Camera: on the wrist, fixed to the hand. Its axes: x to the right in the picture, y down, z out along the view.
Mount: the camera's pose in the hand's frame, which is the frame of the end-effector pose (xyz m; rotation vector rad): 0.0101 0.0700 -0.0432 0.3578 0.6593 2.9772
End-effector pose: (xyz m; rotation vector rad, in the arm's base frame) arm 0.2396 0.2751 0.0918 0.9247 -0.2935 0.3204
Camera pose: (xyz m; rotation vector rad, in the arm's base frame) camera 0.2261 0.3511 0.1221 0.1493 0.6614 -2.7815
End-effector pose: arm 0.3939 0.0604 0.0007 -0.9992 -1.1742 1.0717
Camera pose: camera 0.4297 0.0829 -0.0706 1.4422 -1.5615 -1.4994
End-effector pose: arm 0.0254 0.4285 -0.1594 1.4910 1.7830 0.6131
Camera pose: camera 0.0353 0.4573 -0.0823 -1.6990 1.0734 -1.0002
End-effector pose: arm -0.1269 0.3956 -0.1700 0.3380 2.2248 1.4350
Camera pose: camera -0.1607 0.3956 -0.0943 -1.5784 -0.0464 -0.3977
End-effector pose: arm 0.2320 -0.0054 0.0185 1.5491 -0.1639 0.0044
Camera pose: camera 0.2390 0.0382 0.0886 -0.1094 1.6116 -2.5959
